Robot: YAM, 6 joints.
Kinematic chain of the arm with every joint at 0, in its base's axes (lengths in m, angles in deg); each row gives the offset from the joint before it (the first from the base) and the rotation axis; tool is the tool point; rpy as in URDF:
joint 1: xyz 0 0 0.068 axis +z
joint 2: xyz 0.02 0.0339 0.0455 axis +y
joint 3: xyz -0.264 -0.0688 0 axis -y
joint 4: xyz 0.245 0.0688 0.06 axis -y
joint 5: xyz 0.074 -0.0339 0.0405 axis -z
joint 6: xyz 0.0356 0 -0.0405 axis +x
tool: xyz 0 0 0 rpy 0 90 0
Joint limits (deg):
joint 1: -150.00..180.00
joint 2: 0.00..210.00
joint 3: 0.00..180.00
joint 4: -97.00..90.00
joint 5: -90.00..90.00
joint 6: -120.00..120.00
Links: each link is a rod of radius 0.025 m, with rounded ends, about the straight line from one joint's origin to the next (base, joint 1, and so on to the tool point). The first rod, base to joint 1, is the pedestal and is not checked.
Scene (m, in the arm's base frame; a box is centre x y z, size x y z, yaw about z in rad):
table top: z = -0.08
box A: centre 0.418 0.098 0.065 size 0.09 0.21 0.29 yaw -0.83
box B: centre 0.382 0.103 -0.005 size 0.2 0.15 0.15 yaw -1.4
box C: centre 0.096 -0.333 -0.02 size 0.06 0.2 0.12 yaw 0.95
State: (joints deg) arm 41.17 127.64 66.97 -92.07 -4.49 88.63
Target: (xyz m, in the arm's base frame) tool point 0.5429 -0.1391 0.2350
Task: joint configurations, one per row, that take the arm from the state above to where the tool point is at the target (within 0.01 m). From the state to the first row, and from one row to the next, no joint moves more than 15 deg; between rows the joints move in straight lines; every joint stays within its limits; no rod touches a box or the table.
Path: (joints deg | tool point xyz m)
1: 42.77 125.13 79.20 -89.91 -4.13 89.92 | 0.2235 0.2103 0.1188
2: 44.37 122.61 91.44 -87.75 -3.76 91.21 | 0.2486 0.2464 0.1645
3: 45.97 120.10 103.67 -85.59 -3.40 92.50 | 0.2637 0.2758 0.2230
4: 47.58 117.59 115.91 -83.42 -3.03 93.79 | 0.2673 0.2953 0.2911
5: 36.03 116.76 114.03 -75.31 -3.07 92.07 | 0.3298 0.2422 0.2903
6: 24.48 115.93 112.14 -67.19 -3.10 90.35 | 0.3811 0.1756 0.2910
7: 12.93 115.10 110.26 -59.08 -3.14 88.63 | 0.4180 0.0980 0.2933
8: -0.74 128.47 122.65 -46.73 -1.96 88.63 | 0.5007 -0.0052 0.2680
9: -14.42 141.84 135.04 -34.39 -0.78 88.63 | 0.5429 -0.1391 0.2350

